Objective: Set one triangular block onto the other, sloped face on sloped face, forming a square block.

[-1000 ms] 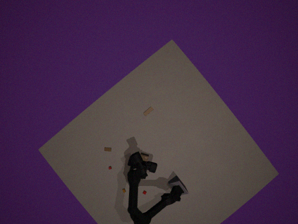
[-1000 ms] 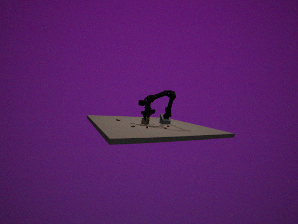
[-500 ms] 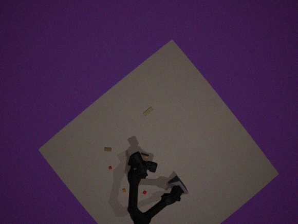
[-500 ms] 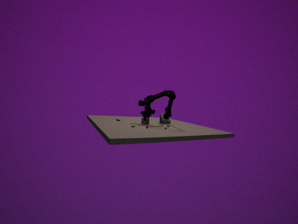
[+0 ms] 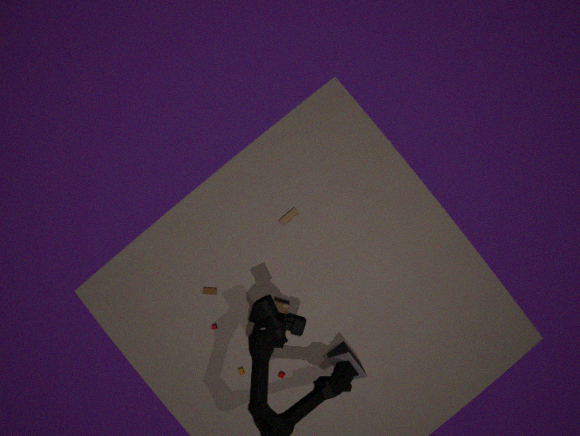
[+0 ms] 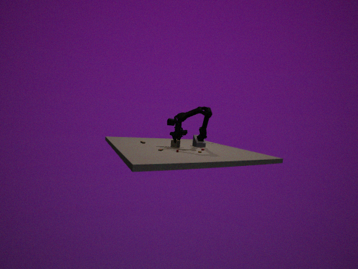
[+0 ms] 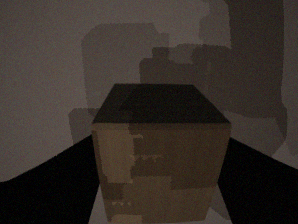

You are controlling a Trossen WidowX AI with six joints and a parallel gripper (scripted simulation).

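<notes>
Now: gripper tip 1 cm below the tan triangular block. From my gripper tip the other things lie so: orange cube 25 cm to the left, 11 cm behind, 4 cm below; red cube 23 cm to the left, 9 cm ahead, 3 cm below.
</notes>
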